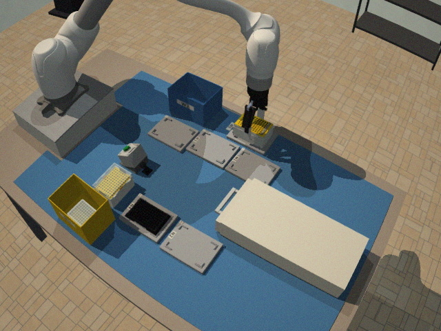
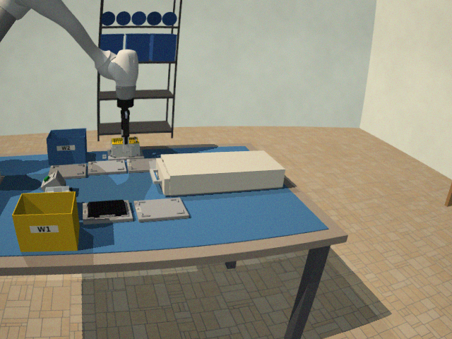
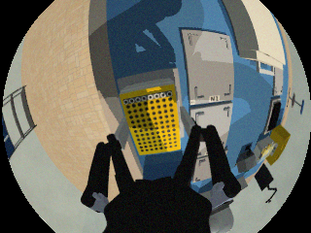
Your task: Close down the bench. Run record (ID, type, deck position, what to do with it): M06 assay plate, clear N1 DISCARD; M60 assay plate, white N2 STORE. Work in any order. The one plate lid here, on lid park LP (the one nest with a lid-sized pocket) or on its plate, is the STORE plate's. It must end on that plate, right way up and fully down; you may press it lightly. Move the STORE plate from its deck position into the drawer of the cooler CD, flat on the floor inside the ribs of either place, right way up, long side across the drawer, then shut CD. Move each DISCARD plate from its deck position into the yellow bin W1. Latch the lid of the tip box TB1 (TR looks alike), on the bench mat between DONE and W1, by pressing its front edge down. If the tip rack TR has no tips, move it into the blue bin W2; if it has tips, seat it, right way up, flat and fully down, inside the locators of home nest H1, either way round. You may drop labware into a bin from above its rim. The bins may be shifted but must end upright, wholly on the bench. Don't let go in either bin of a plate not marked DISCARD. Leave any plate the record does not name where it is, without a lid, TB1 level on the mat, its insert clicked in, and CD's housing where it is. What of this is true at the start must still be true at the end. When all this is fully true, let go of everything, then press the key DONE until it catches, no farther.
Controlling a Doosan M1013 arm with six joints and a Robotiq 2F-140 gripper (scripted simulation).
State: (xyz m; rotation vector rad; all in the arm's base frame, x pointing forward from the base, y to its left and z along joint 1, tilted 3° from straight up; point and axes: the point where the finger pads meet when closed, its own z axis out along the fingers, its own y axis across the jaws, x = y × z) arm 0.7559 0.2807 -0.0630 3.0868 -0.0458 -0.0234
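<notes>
The tip rack TR is 10 mm below my hand and 10 mm behind it. Also, from my hand: blue bin W2: 270 mm behind, 30 mm below, 10 mm to the left; then cooler CD: 340 mm to the right, 270 mm ahead, 30 mm below; then drawer: 340 mm to the right, 220 mm ahead, 40 mm below.
</notes>
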